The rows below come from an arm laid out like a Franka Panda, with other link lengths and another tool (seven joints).
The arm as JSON. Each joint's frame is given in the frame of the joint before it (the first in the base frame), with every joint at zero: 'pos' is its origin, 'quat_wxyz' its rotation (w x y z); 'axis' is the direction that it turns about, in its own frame. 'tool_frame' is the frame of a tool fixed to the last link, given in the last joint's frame.
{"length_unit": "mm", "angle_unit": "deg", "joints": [
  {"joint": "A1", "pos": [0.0, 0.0, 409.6], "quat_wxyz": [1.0, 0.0, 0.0, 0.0], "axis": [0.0, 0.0, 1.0]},
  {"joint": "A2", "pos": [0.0, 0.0, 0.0], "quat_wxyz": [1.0, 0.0, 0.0, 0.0], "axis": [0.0, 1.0, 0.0]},
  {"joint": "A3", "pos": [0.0, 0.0, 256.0], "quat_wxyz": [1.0, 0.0, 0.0, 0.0], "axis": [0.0, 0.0, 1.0]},
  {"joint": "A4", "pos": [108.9, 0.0, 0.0], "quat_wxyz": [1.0, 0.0, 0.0, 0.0], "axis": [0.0, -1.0, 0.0]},
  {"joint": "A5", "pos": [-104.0, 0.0, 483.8], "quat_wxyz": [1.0, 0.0, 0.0, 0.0], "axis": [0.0, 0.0, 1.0]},
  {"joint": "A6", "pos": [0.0, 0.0, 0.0], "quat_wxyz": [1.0, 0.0, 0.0, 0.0], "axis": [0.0, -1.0, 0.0]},
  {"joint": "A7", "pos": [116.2, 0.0, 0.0], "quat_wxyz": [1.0, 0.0, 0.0, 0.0], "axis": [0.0, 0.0, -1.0]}
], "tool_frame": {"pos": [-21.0, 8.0, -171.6], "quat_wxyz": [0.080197, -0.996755, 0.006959, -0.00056]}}
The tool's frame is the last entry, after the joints.
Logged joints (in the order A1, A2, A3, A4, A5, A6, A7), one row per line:
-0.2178 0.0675 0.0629 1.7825 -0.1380 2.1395 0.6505
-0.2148 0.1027 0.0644 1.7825 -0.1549 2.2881 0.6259
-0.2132 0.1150 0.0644 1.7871 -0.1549 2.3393 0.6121
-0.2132 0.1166 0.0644 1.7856 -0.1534 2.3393 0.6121
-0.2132 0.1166 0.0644 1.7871 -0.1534 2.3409 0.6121
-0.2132 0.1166 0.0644 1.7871 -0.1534 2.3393 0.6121
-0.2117 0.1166 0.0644 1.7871 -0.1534 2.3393 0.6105
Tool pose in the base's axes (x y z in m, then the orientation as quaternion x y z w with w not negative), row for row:
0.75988 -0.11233 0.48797 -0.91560 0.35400 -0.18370 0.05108
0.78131 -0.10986 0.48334 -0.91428 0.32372 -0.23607 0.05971
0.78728 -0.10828 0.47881 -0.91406 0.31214 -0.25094 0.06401
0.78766 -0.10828 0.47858 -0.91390 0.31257 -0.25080 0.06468
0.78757 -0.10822 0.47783 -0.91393 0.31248 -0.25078 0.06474
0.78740 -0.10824 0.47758 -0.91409 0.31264 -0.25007 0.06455
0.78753 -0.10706 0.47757 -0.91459 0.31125 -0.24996 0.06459
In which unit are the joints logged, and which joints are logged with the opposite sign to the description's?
The joints are logged in radians. Opposite sign: A4.
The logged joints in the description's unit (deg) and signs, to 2 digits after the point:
-12.48 3.87 3.60 -102.13 -7.91 122.58 37.27
-12.31 5.88 3.69 -102.13 -8.88 131.10 35.86
-12.22 6.59 3.69 -102.39 -8.88 134.03 35.07
-12.22 6.68 3.69 -102.31 -8.79 134.03 35.07
-12.22 6.68 3.69 -102.39 -8.79 134.12 35.07
-12.22 6.68 3.69 -102.39 -8.79 134.03 35.07
-12.13 6.68 3.69 -102.39 -8.79 134.03 34.98

